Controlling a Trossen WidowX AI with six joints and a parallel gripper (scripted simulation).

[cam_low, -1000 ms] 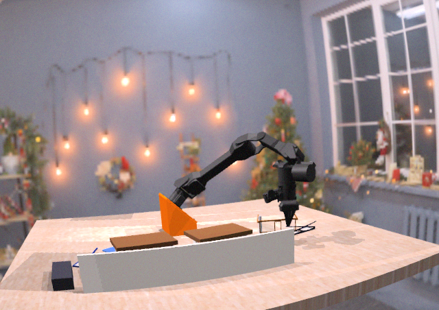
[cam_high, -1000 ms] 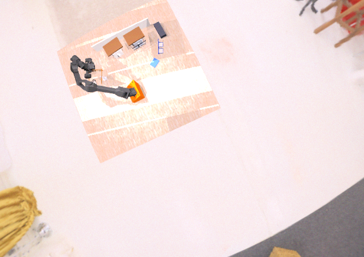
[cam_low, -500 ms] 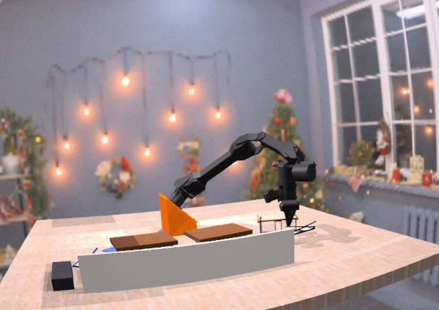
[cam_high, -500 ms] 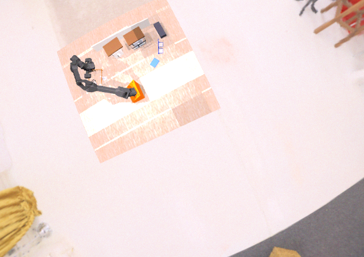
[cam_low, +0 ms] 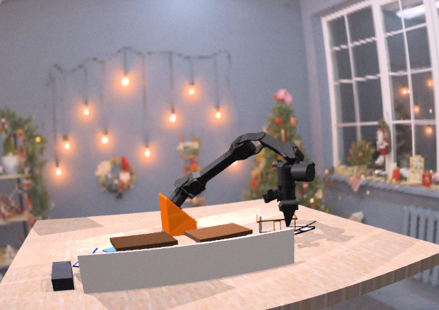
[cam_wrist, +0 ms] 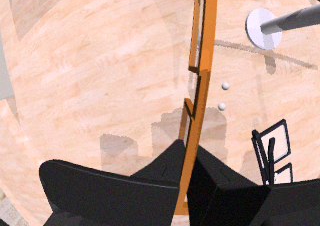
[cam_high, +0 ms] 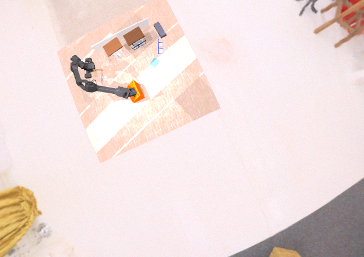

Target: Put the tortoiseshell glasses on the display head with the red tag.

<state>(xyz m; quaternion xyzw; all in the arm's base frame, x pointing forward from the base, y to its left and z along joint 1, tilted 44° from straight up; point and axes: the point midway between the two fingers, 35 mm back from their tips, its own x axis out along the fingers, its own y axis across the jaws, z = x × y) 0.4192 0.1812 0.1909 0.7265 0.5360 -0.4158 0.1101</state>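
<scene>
Right now my gripper tip is 11 cm past the disc, 5 cm to the left of it and 4 cm above it. Also, from my gripper tip: white panel (17 cm ahead, 41 cm to the right); then display head (2 cm ahead, 51 cm to the right); then blue square (24 cm behind, 55 cm to the right, 6 cm below).
</scene>
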